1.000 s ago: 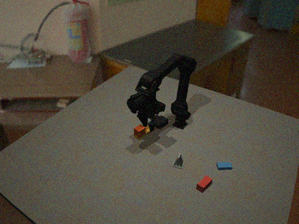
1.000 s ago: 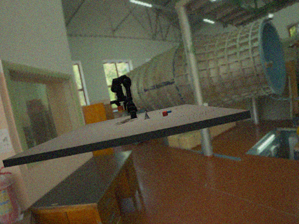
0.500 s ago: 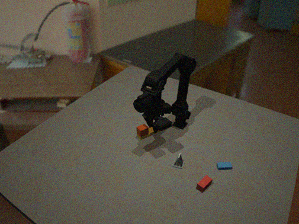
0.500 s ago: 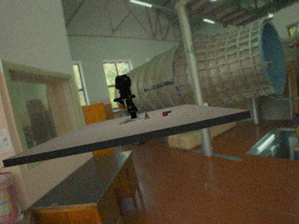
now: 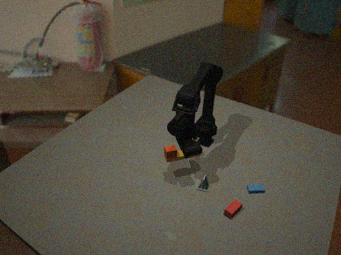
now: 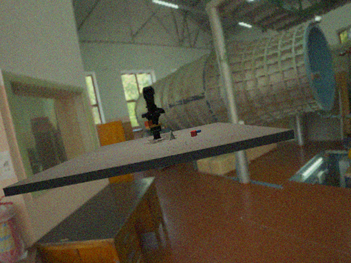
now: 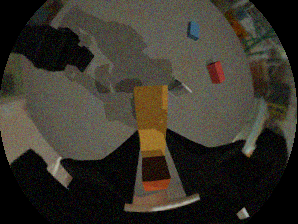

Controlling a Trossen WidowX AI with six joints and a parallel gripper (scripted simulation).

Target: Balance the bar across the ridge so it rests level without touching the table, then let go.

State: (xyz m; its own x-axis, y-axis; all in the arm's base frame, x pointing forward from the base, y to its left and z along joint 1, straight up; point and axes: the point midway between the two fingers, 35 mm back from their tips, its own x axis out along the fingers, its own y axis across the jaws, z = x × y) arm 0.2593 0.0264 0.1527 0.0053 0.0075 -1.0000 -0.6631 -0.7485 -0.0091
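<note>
Now: gripper tip 30 mm short of the bar, 20 mm to the left of it and 10 mm below it. The rest, counted from my gripper tip: red block: 70 mm ahead, 250 mm to the left, 100 mm below; blue block: 80 mm behind, 290 mm to the left, 110 mm below.
</note>
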